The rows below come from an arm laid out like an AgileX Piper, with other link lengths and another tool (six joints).
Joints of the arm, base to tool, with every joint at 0 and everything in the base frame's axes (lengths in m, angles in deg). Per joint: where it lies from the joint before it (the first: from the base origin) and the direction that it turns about. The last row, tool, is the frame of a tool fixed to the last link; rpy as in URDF.
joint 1: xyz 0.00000 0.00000 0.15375 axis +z
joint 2: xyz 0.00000 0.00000 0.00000 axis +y
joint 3: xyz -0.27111 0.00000 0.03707 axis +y
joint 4: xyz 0.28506 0.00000 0.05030 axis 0.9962 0 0.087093
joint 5: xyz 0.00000 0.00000 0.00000 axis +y
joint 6: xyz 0.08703 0.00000 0.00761 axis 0.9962 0 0.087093
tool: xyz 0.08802 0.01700 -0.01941 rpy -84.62 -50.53 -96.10
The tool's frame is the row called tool.
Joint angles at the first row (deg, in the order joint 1, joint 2, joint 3, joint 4, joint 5, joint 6):
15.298 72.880 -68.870 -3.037 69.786 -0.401
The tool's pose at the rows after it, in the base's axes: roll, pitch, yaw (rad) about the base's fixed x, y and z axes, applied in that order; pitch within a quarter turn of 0, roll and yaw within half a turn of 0; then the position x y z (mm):
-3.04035 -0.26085 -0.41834 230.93 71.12 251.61
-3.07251 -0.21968 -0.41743 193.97 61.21 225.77
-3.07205 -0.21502 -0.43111 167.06 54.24 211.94
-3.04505 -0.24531 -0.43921 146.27 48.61 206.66
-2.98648 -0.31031 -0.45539 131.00 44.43 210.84
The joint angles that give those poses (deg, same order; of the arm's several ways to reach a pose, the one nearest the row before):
15.298 66.980 -58.614 -3.037 69.844 -0.401
15.299 60.504 -49.159 -3.037 69.844 0.001
15.298 54.201 -42.627 -3.036 69.843 0.801
15.298 47.155 -37.873 -3.037 69.843 0.917
15.298 39.248 -35.008 -3.037 69.959 0.917

